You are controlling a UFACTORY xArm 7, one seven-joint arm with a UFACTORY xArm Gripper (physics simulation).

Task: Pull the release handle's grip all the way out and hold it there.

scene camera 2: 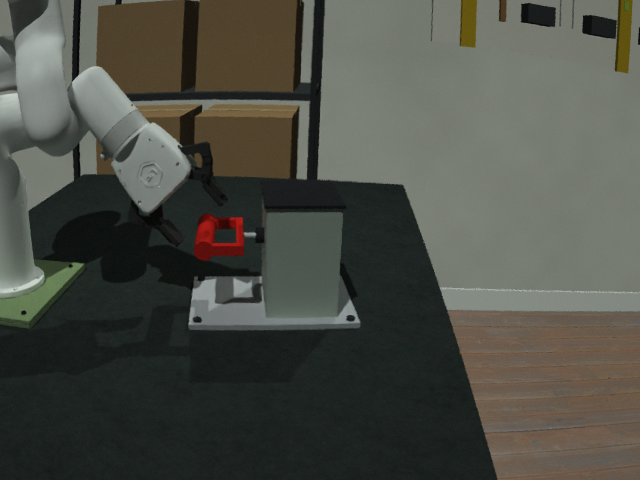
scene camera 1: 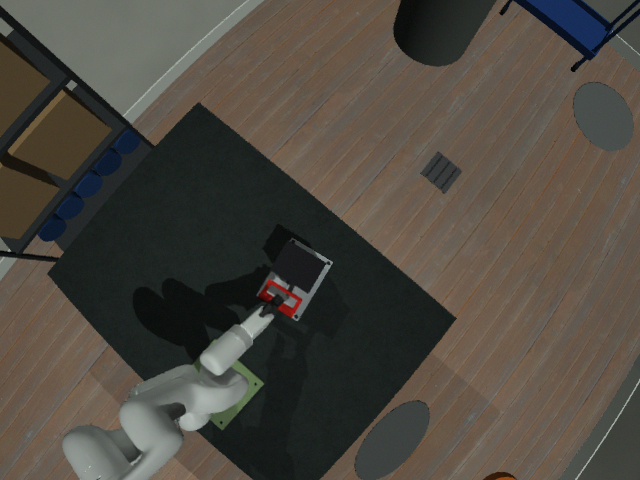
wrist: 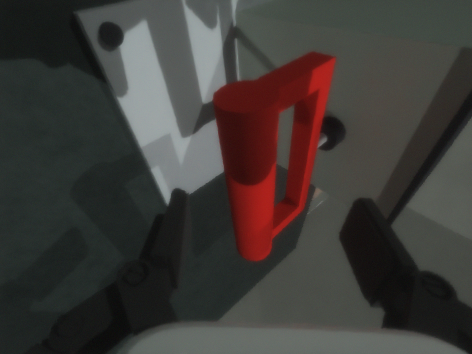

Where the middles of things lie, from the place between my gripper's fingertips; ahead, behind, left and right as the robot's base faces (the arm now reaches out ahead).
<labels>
My gripper is now 12 cm above the light base plate (scene camera 2: 218,302) and 10 cm short of it.
</labels>
